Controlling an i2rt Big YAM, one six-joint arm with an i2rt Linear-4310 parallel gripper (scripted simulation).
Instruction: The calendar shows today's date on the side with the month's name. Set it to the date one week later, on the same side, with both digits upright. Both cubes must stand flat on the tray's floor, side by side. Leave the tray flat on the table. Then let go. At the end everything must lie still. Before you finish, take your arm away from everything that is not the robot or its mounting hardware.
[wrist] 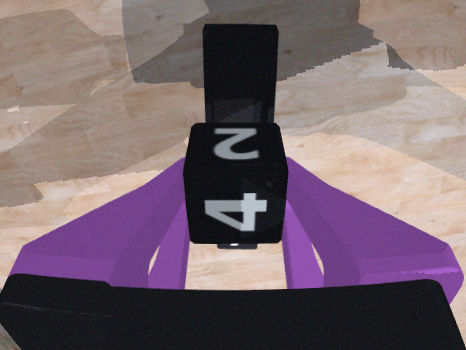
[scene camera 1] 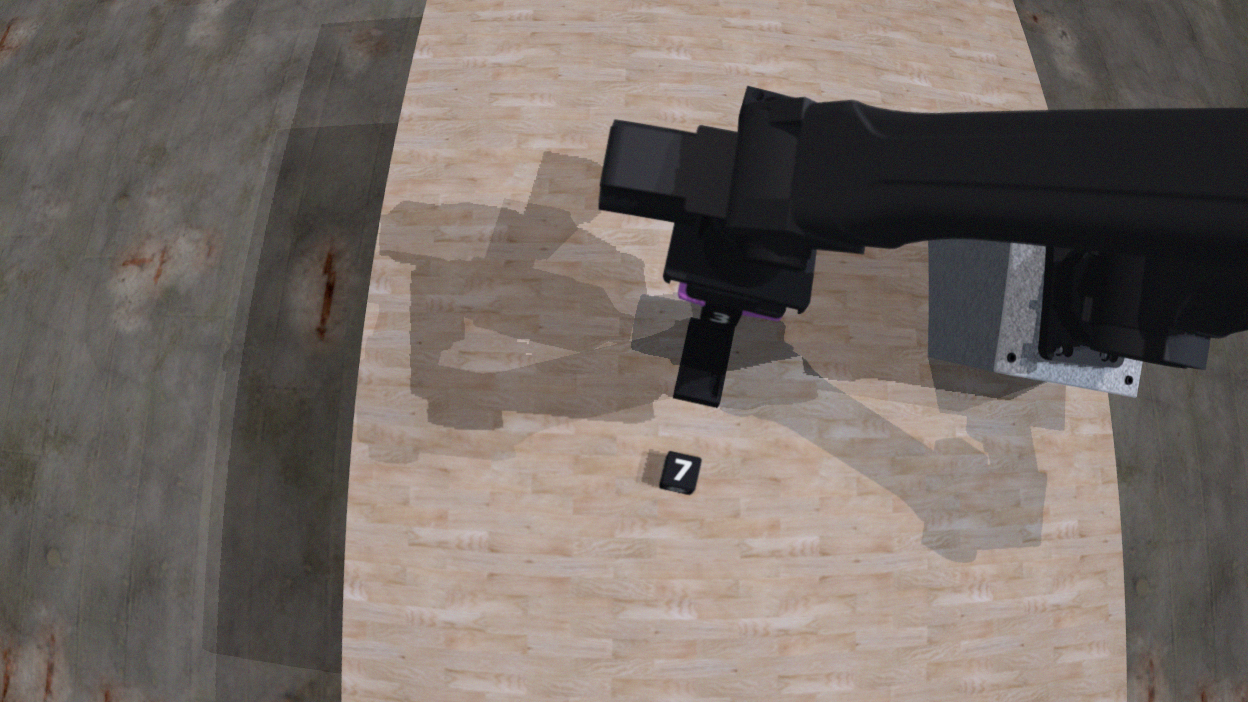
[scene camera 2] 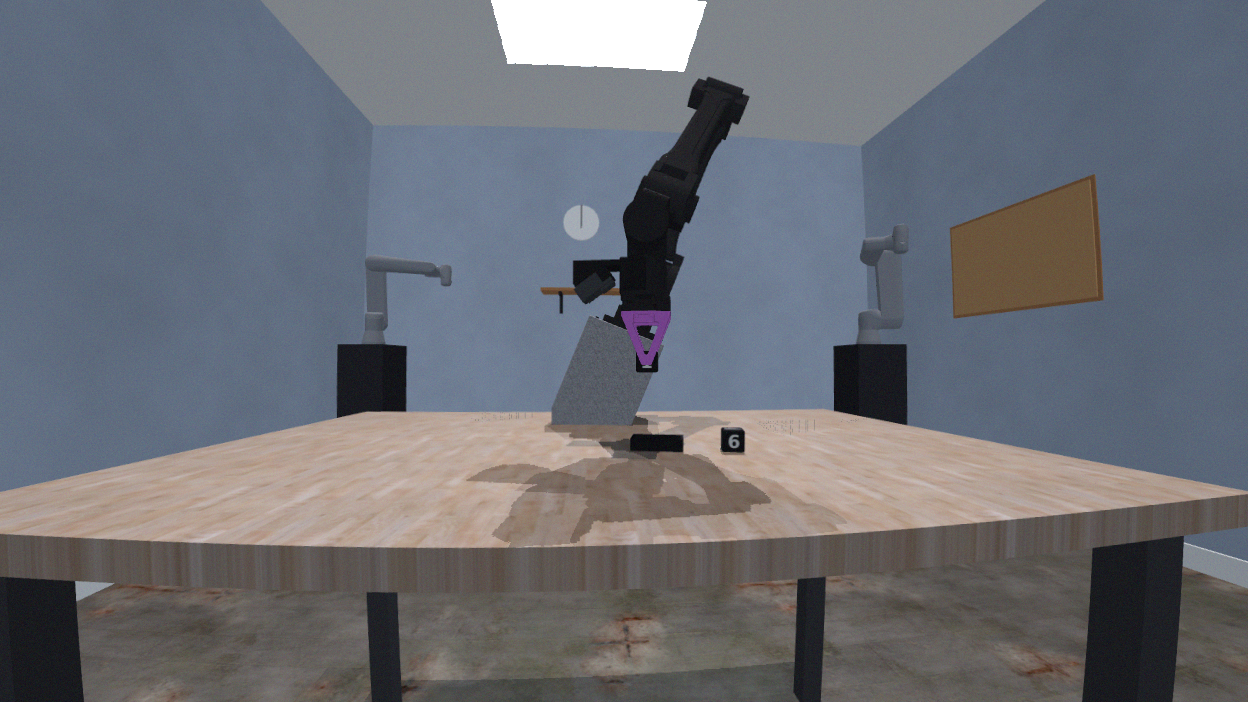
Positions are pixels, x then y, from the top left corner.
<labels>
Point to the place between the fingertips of my gripper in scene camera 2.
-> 647, 365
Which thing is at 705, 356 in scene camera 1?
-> A black tray.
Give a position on a black tray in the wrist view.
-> At 240, 60
</labels>
